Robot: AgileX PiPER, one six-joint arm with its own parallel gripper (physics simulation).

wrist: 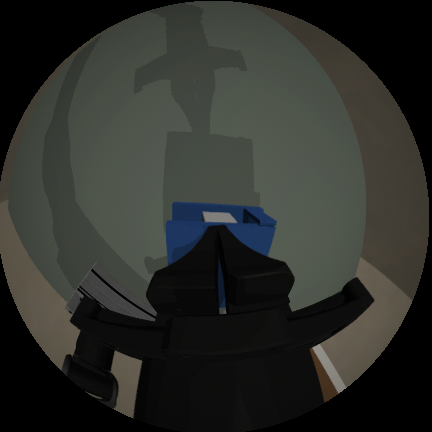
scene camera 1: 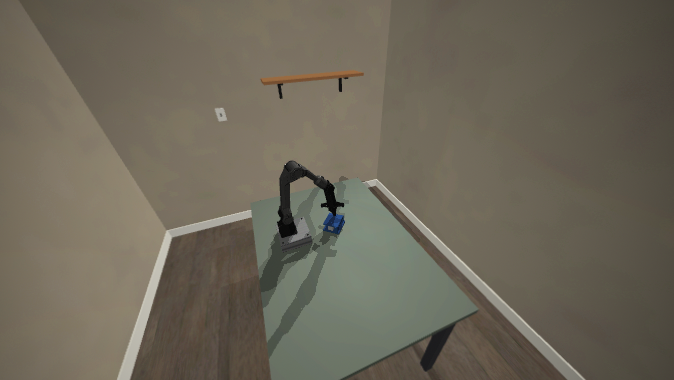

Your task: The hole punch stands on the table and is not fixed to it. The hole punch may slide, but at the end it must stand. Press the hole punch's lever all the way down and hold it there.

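The blue hole punch (scene camera 1: 338,226) (wrist: 187,212) stands upright on the table (scene camera 1: 380,280) (wrist: 310,165), in front of the arm's base. Its broad blue lever (wrist: 187,242) lies under the fingers in the wrist view. A light grey patch (wrist: 219,217) and a raised blue part at the right show past the lever's far edge. My gripper (scene camera 1: 334,215) (wrist: 217,235) is shut and empty, with a thin gap between the fingers. It points down at the lever, tips near its far edge. Their shadows meet, so they look in contact or very close. The fingers hide the near part; the lever's exact height cannot be told.
The arm's grey base plate (scene camera 1: 302,232) (wrist: 112,295) is on the table, left of the hole punch. An orange-brown shelf (scene camera 1: 312,78) is on the back wall, well above the table. The table's right edge runs beside a wall.
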